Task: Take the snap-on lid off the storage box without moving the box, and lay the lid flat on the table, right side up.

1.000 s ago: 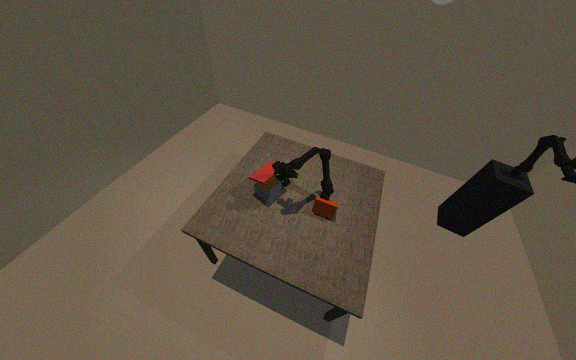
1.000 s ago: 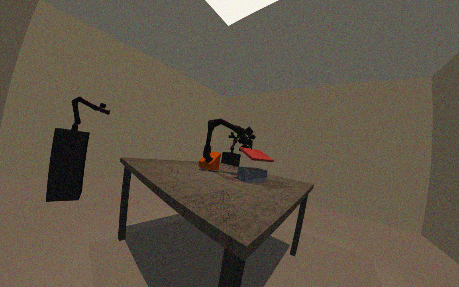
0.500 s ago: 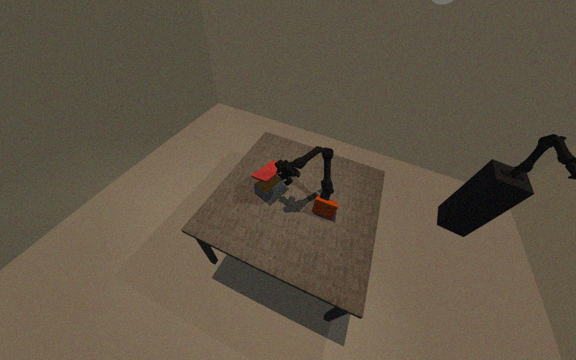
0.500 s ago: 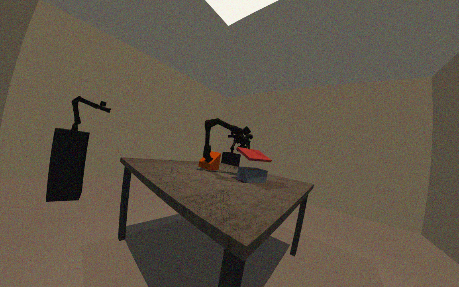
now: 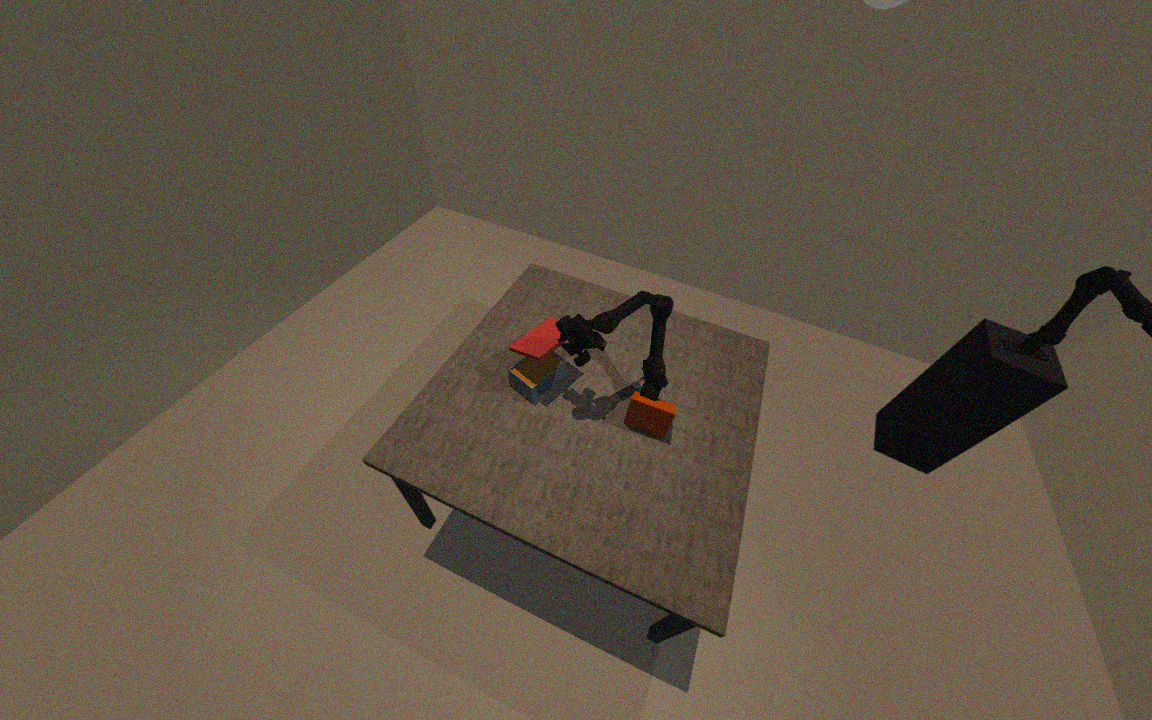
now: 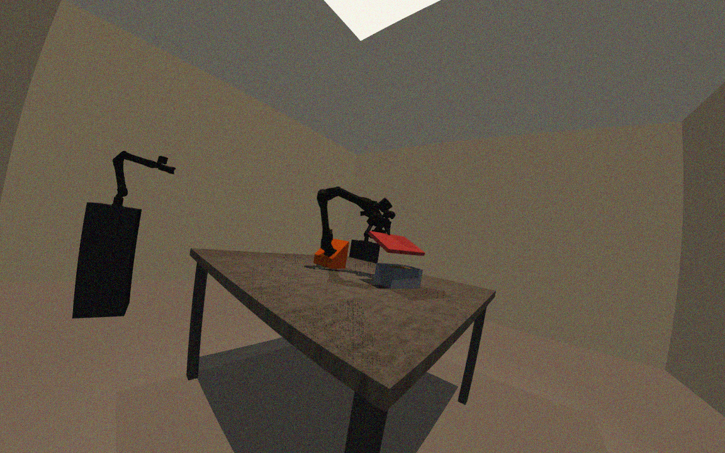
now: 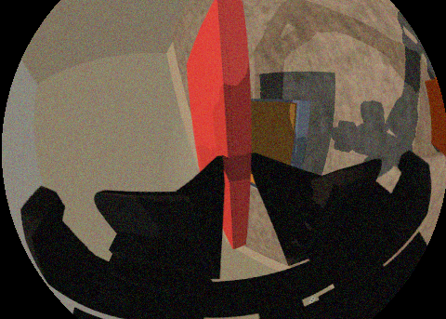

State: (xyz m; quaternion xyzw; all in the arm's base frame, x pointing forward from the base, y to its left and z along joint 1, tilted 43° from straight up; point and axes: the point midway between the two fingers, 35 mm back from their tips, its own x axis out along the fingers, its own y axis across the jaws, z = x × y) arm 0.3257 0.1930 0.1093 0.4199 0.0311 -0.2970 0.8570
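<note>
Now: the lid 70 mm ahead of my gripper tip, 10 mm to the right of it and 30 mm below it. From my gripper tip the other things lie so: blue-grey storage box (70 mm ahead, 40 mm to the left, 190 mm below).
</note>
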